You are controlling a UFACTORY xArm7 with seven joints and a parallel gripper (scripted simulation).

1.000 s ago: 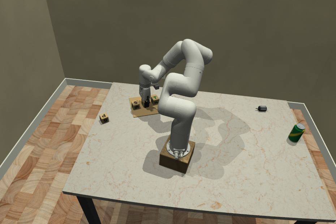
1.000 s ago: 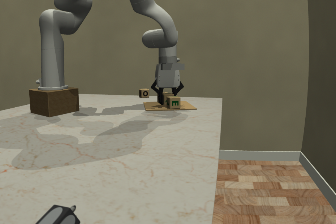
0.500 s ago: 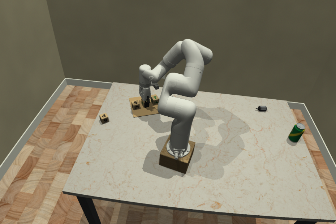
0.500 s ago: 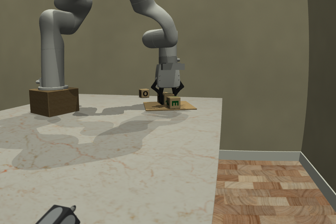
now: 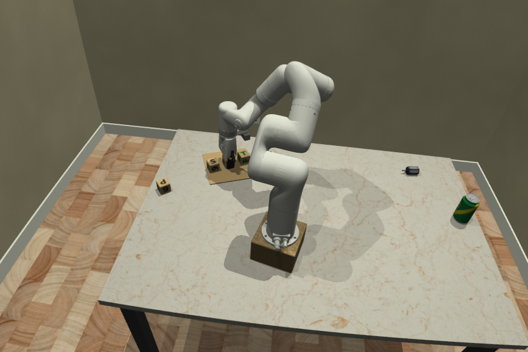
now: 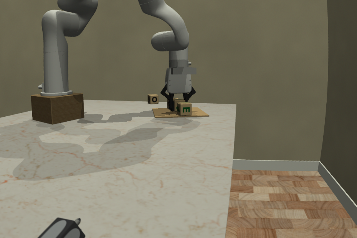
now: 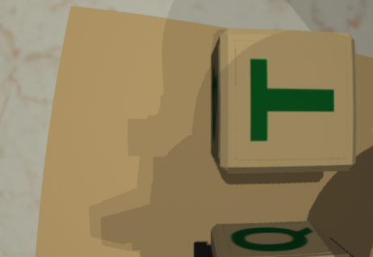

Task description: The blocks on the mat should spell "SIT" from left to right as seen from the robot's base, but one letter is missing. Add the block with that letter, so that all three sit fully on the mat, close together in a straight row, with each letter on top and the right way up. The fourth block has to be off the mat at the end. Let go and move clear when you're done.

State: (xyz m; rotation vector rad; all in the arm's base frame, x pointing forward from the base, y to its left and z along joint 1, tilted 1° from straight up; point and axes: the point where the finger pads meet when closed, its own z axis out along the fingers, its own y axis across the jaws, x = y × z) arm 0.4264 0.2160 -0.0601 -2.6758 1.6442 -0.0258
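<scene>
My hand is 20 mm above the tan mat. Round my hand: T block (60 mm to the right, 30 mm ahead); then black object (820 mm to the right, 20 mm ahead, 10 mm below); then green can (970 mm to the right, 240 mm behind, 40 mm above).
</scene>
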